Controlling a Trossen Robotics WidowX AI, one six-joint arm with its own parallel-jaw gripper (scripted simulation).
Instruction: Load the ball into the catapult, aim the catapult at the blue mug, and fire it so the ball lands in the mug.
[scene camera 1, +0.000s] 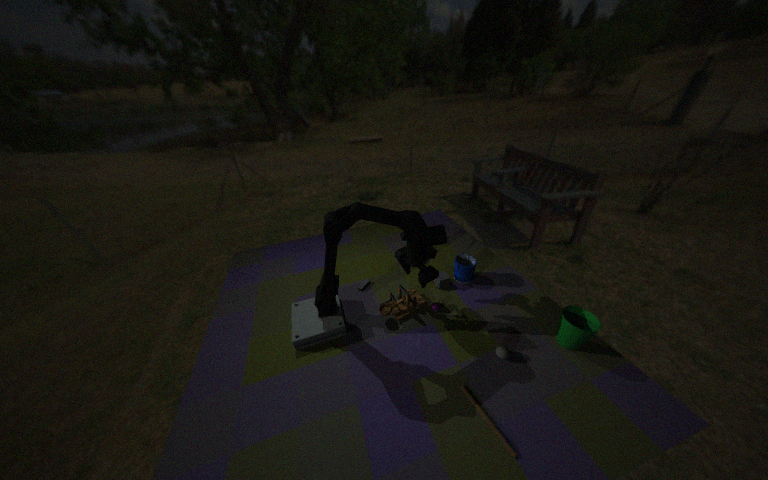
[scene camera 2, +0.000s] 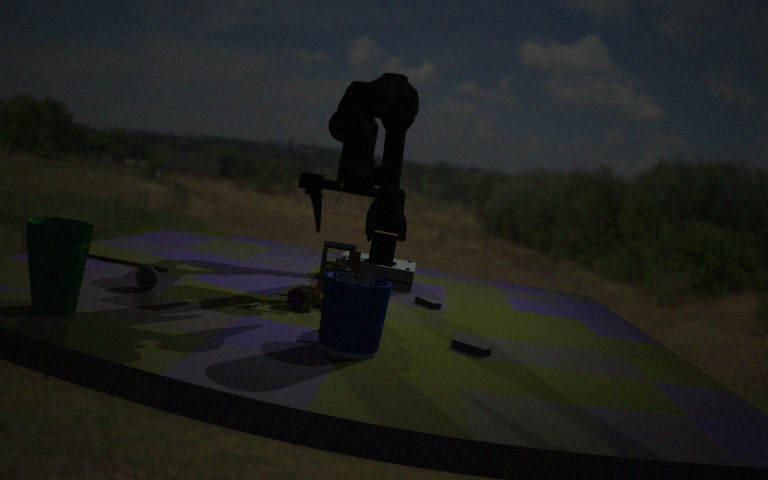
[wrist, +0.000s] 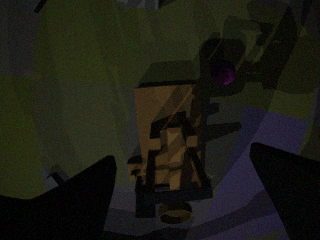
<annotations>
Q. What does my gripper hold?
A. Nothing.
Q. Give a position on a blue mug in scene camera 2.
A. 354, 307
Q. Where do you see a green cup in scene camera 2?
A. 58, 248
</annotations>
